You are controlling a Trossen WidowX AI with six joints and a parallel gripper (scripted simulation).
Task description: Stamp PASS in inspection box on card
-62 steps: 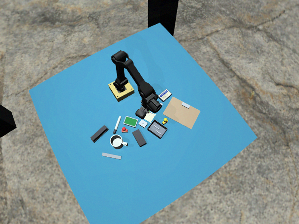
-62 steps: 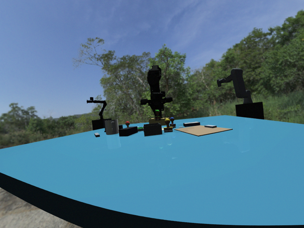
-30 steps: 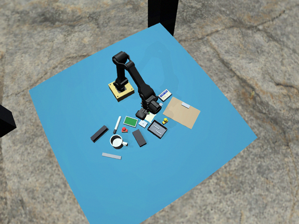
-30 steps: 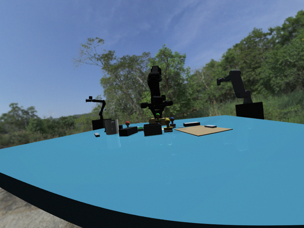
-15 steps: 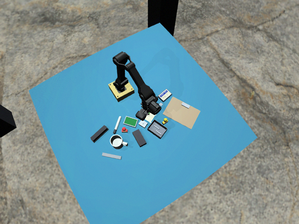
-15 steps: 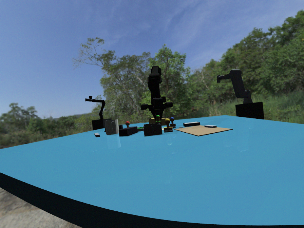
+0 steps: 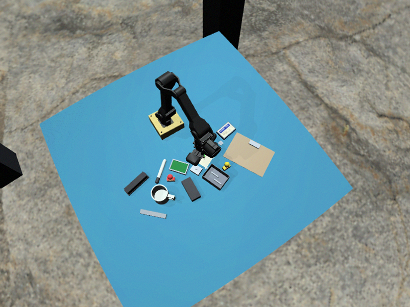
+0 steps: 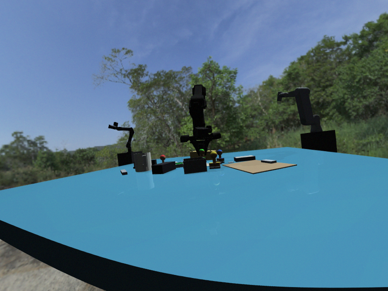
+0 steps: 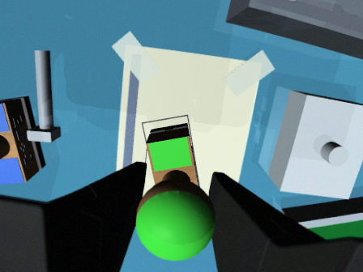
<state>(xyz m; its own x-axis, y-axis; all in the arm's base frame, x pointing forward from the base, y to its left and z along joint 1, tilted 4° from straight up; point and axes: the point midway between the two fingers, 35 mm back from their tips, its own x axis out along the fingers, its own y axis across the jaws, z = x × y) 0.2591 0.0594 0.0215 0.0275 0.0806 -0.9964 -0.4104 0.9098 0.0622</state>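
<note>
My gripper tip is 50 mm above the cream card. From my gripper tip the other things lie so: green-knobbed stamp: 10 mm behind, 10 mm below; then green ink pad: 20 mm behind, 130 mm to the right, 40 mm below; then blue-knobbed stamp: 40 mm behind, 80 mm to the left, 30 mm below.
</note>
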